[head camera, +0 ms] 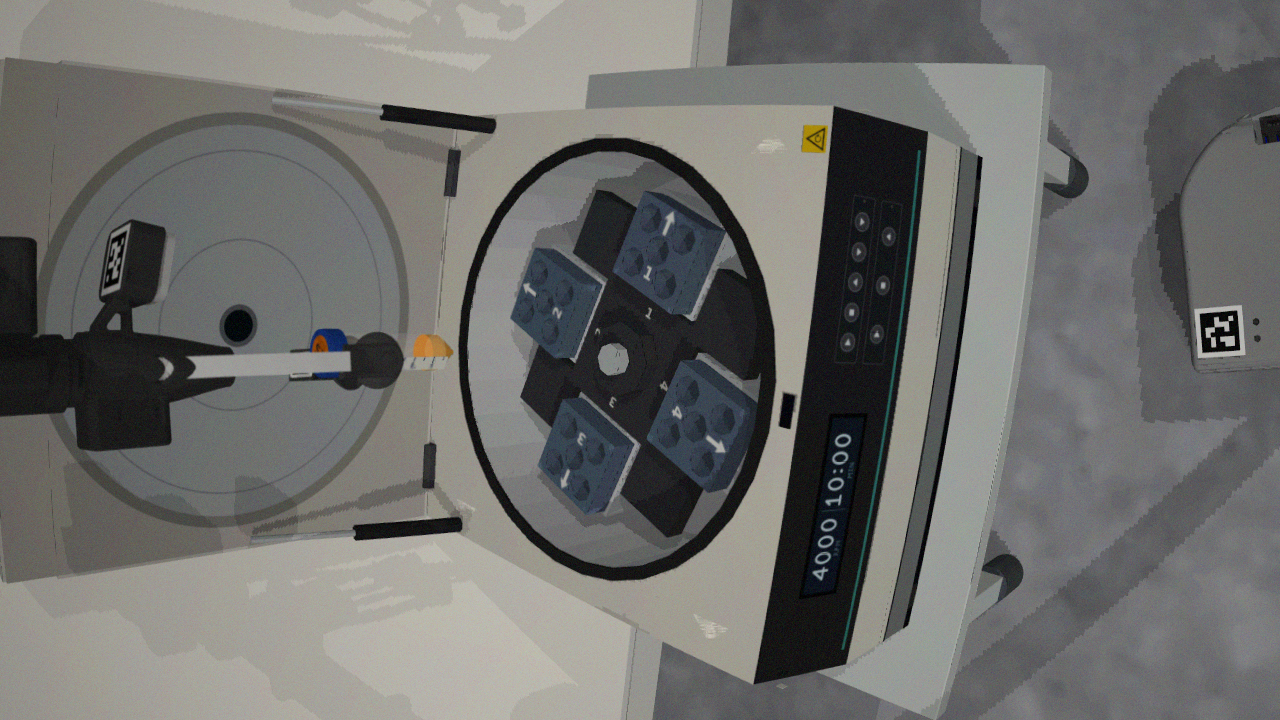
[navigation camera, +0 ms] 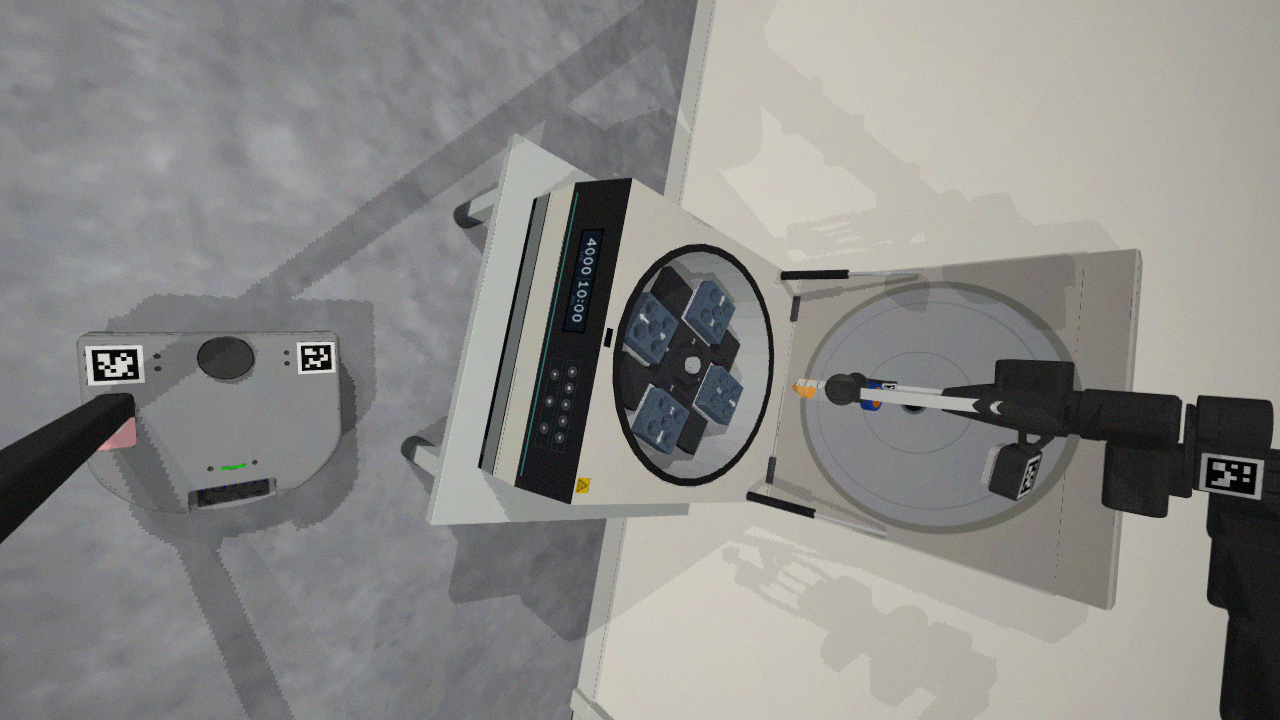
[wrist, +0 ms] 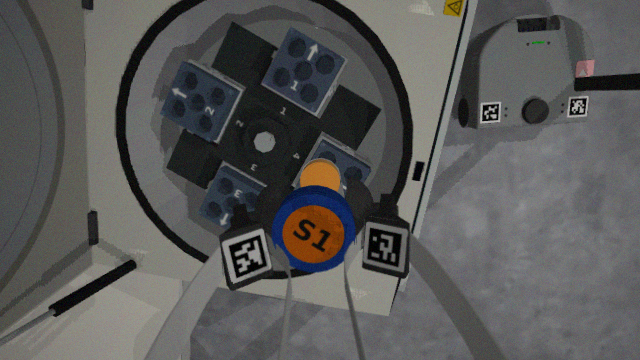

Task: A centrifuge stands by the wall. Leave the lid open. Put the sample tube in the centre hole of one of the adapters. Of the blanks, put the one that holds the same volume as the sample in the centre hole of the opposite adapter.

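Places are measured from the robot's base along level axes (x ahead, y left, z up), in millimetres.
Where they show: gripper, fingertip midpoint: (head camera: 384,361) (navigation camera: 834,386) (wrist: 313,206); robot's base, link origin: (navigation camera: 226,356) (wrist: 507,108).
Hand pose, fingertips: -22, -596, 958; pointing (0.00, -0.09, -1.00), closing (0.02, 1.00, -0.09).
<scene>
Each offset is from my fingertips to the top centre of the thing, as dx, dy, dz. Level surfaces: height alone.
The centrifuge (head camera: 716,608) (navigation camera: 604,447) (wrist: 435,50) has its lid @(-62, -373, +254) (head camera: 295,429) (navigation camera: 1100,295) (wrist: 75,150) open. In its bowl, adapters 1 @(-104, -35, -346) (head camera: 657,273) (wrist: 303,70) and 3 @(+110, -182, -346) (head camera: 590,452) (wrist: 227,197) are opposite each other, as are 2 @(-71, -215, -346) (head camera: 537,295) (wrist: 197,102) and 4 @(+77, -2, -346) (head camera: 693,425) (wrist: 345,160). The holes seen are dark; the wrist view partly hides adapters 3 and 4. My gripper (head camera: 371,360) (navigation camera: 844,388) (wrist: 313,206) is shut on the blue-capped sample tube S1 @(-6, +3, +56) (head camera: 328,349) (navigation camera: 870,396) (wrist: 314,234), above the centrifuge. Its orange bottom overlaps adapter 4 in the wrist view. No blanks show.
Two lid struts (head camera: 436,118) (head camera: 407,528) flank the hinge side. The centrifuge stands on a pale table @(dz -568) (head camera: 984,223) (navigation camera: 474,429) against the wall. My base (head camera: 1230,223) (navigation camera: 214,420) (wrist: 520,65) is on the floor in front, with the dark mast (navigation camera: 62,465) beside it.
</scene>
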